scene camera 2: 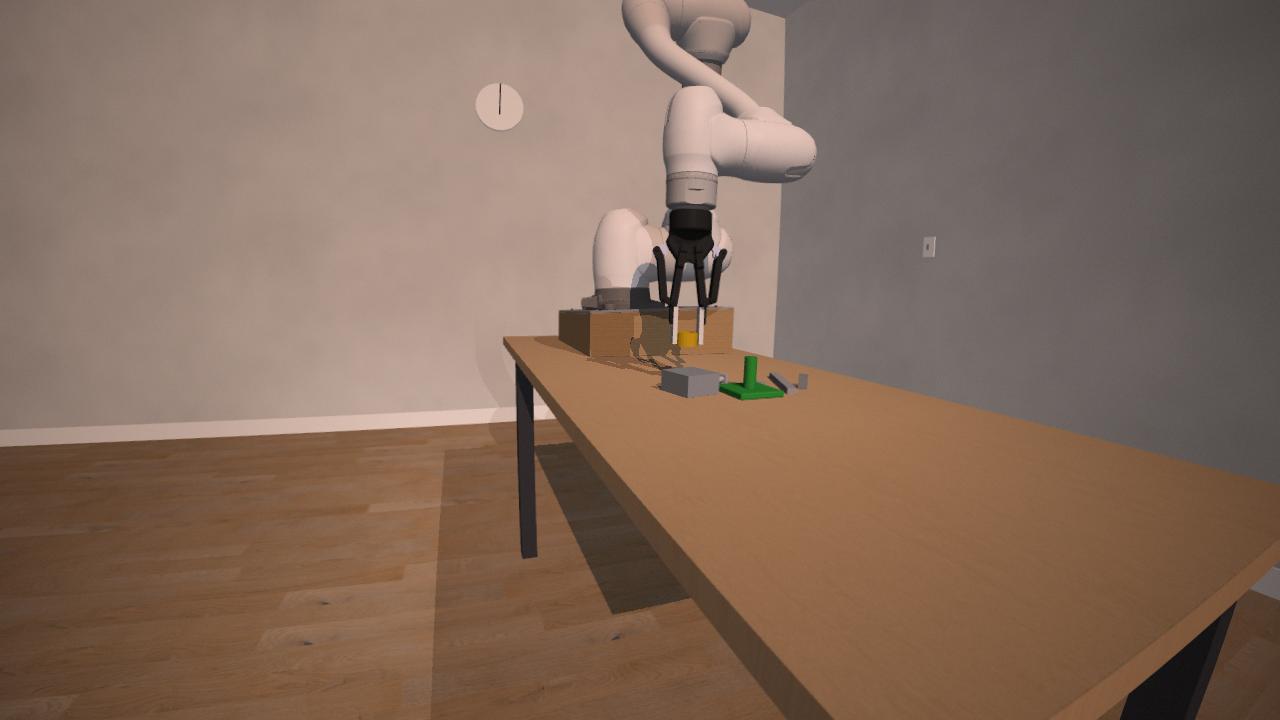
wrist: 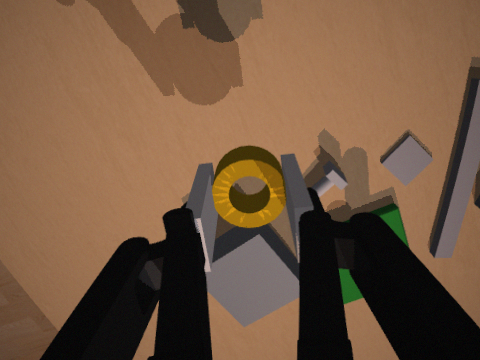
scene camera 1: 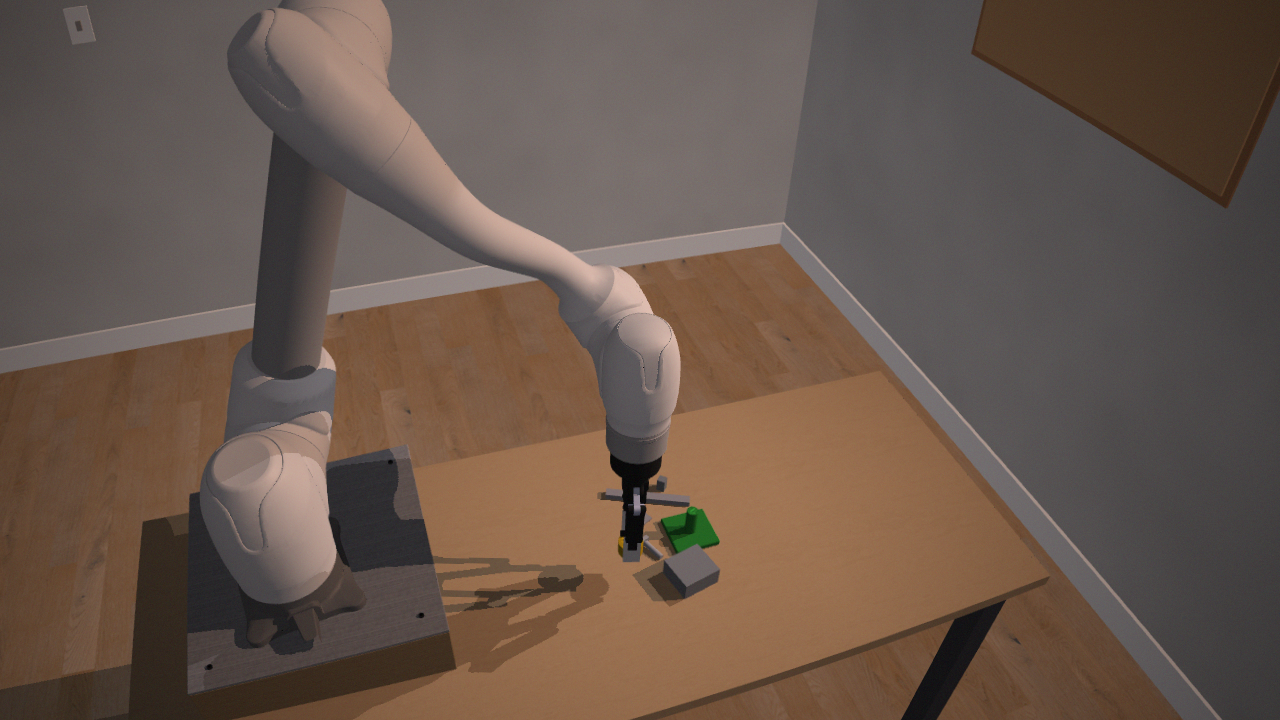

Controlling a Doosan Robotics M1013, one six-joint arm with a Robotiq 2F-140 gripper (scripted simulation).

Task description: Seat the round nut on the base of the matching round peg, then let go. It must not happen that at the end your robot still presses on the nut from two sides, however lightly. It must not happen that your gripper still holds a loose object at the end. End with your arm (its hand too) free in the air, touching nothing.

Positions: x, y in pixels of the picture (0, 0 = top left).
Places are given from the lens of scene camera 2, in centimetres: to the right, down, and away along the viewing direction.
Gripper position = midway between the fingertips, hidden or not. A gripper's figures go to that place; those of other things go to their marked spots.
gripper [scene camera 2: 686, 343]: 8, -3, 87
grey block [scene camera 2: 689, 382]: 8, 3, 73
